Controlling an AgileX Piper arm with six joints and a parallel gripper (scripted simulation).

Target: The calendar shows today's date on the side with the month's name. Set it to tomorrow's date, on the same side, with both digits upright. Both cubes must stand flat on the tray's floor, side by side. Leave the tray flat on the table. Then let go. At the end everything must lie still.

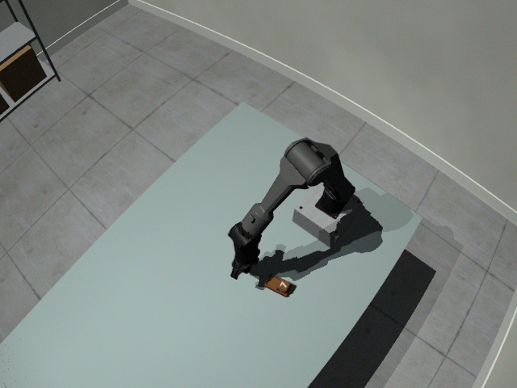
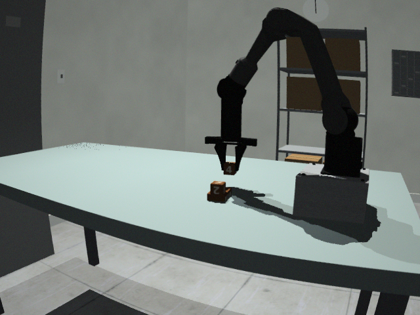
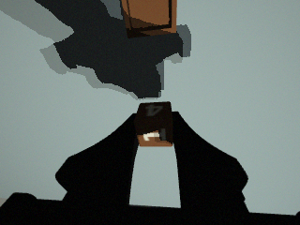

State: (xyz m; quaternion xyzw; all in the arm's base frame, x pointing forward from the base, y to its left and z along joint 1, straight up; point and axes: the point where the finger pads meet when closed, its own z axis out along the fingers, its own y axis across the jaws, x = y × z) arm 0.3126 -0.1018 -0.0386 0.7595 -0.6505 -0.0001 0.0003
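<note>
My hand is 20 mm past the brown cube, 130 mm to the right of it and 30 mm above it. The rest, counted from my hand: brown tray (20 mm behind, 110 mm to the left, 40 mm below).
</note>
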